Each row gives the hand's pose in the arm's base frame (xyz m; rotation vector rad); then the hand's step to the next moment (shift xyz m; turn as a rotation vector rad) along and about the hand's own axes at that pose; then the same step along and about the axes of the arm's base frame.
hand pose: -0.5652 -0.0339 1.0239 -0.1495 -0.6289 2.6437
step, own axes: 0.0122 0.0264 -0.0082 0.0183 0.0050 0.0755
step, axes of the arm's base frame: -0.0193 -0.0129 -0.0193 -0.0333 -0.0271 0.0649
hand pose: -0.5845 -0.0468 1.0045 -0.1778 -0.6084 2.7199
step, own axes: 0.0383 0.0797 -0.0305 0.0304 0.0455 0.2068
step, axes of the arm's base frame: -0.0541 -0.0419 -0.0637 -0.0825 -0.1082 0.1650
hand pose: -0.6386 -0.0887 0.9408 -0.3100 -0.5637 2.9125
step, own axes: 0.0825 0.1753 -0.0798 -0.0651 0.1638 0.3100
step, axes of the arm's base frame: -0.0814 -0.1167 -0.1538 -0.0278 -0.2713 0.2298
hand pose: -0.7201 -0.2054 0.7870 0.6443 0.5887 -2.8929
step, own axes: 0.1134 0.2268 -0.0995 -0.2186 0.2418 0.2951
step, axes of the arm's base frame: -0.0194 -0.1721 -0.2103 0.1318 -0.3321 0.2564
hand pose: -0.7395 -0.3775 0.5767 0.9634 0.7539 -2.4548
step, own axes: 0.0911 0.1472 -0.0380 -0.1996 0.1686 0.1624
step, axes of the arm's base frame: 0.0350 -0.1059 -0.1377 0.1457 -0.1975 0.1855
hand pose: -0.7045 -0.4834 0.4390 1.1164 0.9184 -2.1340
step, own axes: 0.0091 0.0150 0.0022 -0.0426 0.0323 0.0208
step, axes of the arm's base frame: 0.0053 -0.0123 -0.0115 0.0349 -0.0291 0.0349
